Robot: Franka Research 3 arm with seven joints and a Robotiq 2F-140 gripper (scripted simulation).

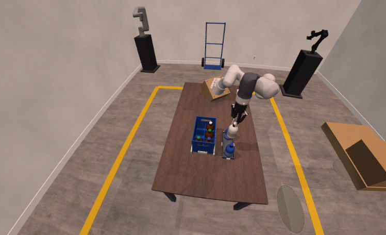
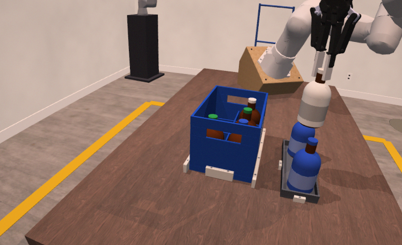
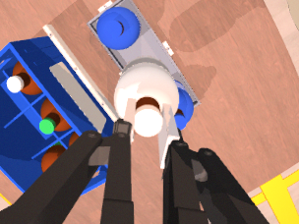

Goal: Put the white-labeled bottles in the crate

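Right now my hand is 9 cm above the white-labeled bottle. The rest, counted from my hand: blue-labeled bottle 8 cm ahead, 1 cm to the left, 24 cm below; blue crate 1 cm behind, 22 cm to the right, 25 cm below.
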